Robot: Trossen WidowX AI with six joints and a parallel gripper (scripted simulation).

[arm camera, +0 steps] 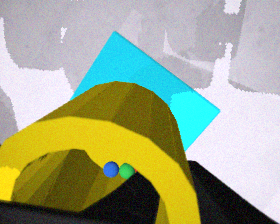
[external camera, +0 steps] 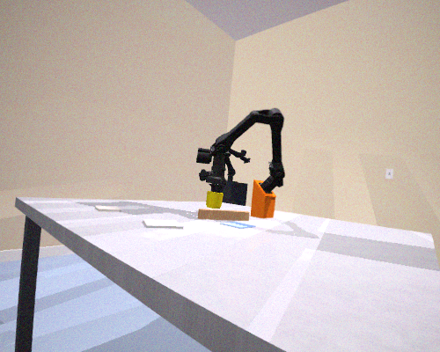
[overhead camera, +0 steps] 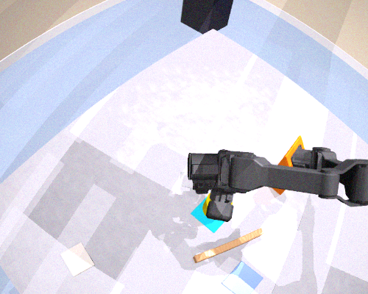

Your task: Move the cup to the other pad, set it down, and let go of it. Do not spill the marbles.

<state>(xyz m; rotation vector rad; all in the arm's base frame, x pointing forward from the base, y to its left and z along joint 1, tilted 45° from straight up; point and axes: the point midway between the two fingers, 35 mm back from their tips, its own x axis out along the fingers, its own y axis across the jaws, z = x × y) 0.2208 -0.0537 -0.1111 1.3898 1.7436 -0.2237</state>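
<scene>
The cyan pad is 7 cm below my gripper tip, 2 cm to the left of it and 2 cm ahead of it. The rest, counted from my gripper tip: green marble: 3 cm to the left, 2 cm below, 1 cm ahead; then yellow cup: 2 cm ahead, 1 cm to the left; then blue marble: 3 cm to the left, 2 cm below, 2 cm ahead.
</scene>
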